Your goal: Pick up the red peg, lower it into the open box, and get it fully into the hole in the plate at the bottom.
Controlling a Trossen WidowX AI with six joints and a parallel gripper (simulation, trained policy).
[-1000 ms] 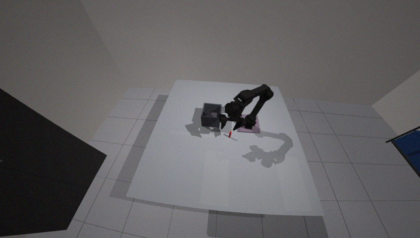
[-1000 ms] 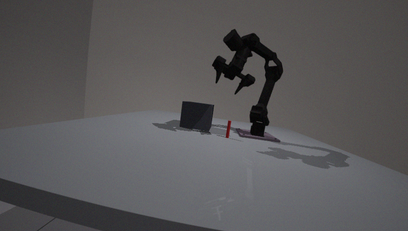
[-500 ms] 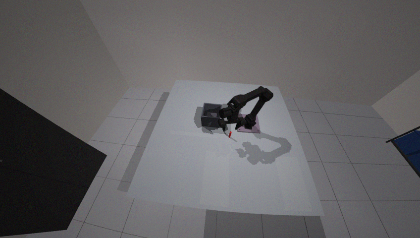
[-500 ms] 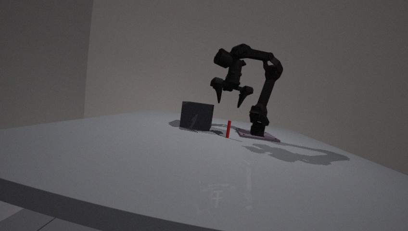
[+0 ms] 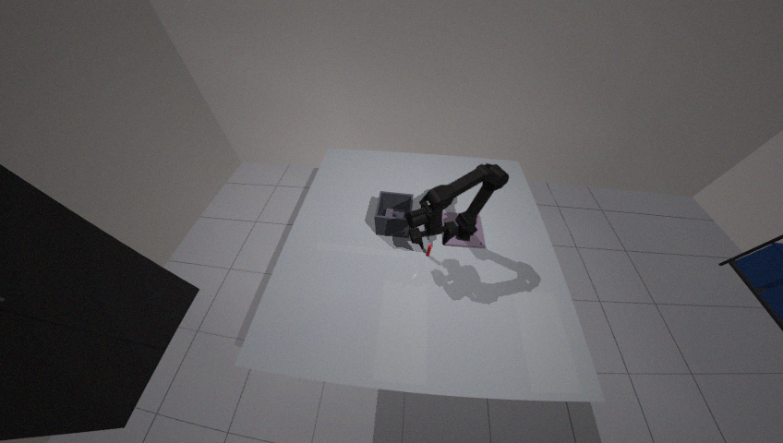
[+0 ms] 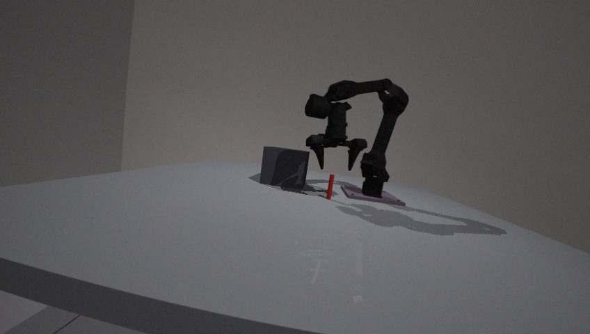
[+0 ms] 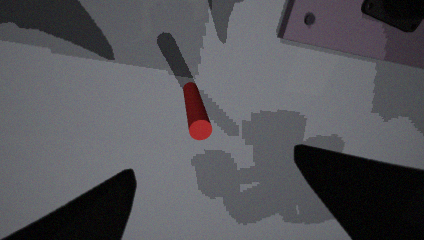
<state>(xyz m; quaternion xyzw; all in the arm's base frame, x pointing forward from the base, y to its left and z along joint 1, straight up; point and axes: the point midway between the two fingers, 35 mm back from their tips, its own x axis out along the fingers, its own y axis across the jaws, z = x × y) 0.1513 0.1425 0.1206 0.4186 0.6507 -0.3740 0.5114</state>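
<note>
My gripper tip is 6 cm above the red peg, 1 cm to the left of it and 1 cm short of it. Round my gripper tip: plate: 19 cm ahead, 16 cm to the right, 5 cm below.
</note>
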